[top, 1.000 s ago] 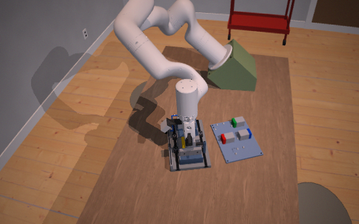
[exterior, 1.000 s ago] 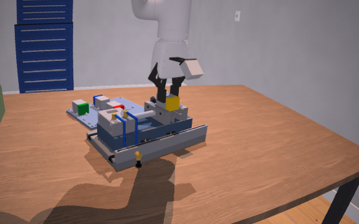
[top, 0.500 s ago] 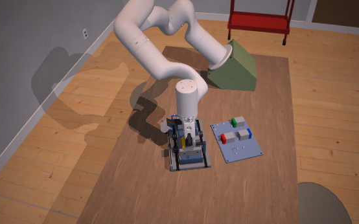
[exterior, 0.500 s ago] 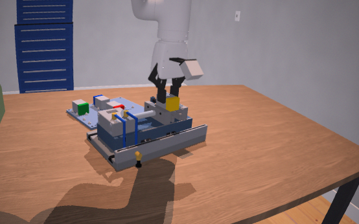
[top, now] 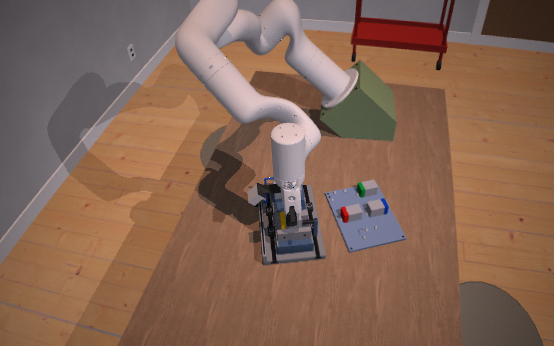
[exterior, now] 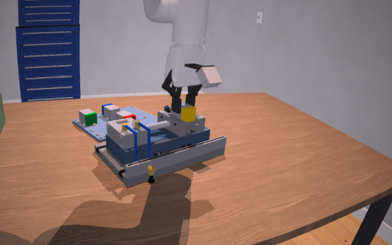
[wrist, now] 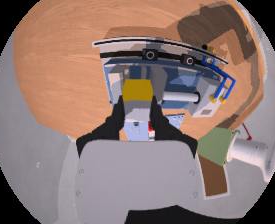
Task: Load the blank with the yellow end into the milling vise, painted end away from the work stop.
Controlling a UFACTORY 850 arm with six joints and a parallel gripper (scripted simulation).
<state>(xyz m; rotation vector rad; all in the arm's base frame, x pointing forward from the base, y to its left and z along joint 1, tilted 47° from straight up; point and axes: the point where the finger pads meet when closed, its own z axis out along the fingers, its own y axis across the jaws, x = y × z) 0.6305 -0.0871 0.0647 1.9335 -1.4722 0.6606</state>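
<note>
Right now the yellow-ended blank is 2 cm below my hand. Also, from my hand: red-ended blank 18 cm to the left, 12 cm behind, 10 cm below; fixed jaw 5 cm below, 3 cm ahead, 1 cm to the left; milling vise 9 cm below, 7 cm behind, 1 cm to the right.
</note>
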